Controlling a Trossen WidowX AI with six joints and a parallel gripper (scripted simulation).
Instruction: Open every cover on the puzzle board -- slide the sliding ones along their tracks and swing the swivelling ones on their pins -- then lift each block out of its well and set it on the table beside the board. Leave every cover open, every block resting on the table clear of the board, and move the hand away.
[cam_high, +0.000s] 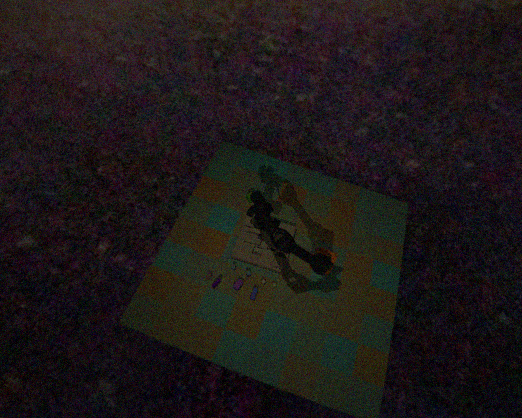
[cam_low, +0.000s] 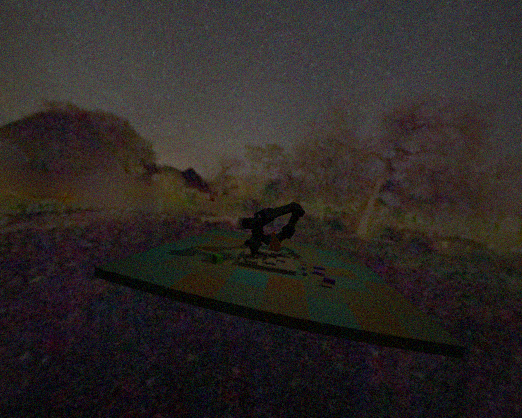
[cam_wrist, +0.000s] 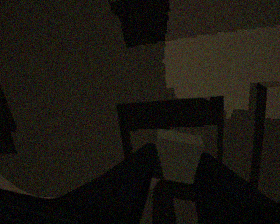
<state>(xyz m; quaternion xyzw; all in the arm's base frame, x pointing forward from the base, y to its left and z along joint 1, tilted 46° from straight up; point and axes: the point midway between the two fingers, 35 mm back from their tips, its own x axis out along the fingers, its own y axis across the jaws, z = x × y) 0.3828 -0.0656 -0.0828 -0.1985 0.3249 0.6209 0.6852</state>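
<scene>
Now: the cyan block 50 mm ahead of my gripper tip, 170 mm to the right of it and 30 mm below it. From my gripper tip the other things lie so: green block (130 mm ahead, 160 mm to the right, 10 mm below).
</scene>
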